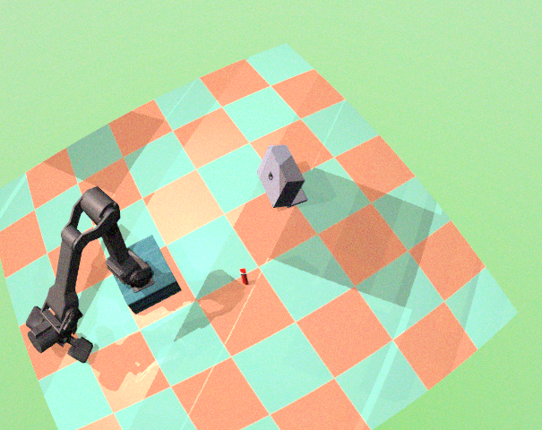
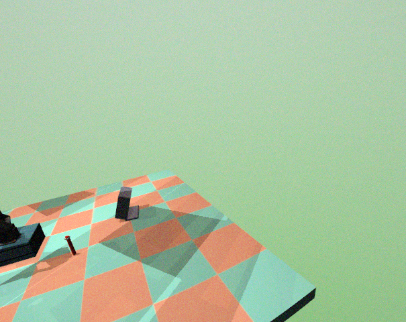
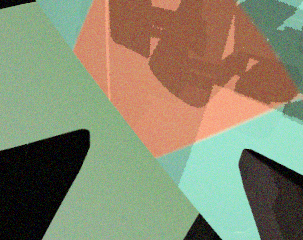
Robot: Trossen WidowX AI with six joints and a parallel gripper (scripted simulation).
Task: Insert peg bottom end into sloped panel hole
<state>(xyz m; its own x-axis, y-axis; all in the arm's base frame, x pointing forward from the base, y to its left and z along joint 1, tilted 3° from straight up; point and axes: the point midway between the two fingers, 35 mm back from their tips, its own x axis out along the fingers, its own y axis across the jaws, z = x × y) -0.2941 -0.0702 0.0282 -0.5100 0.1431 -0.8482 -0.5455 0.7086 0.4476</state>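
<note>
My gripper tip is 560 mm short of the red peg, 50 mm to the left of it and 30 mm above it. From my gripper tip the other things lie so: grey sloped panel 780 mm ahead, 150 mm to the left, 20 mm below.
</note>
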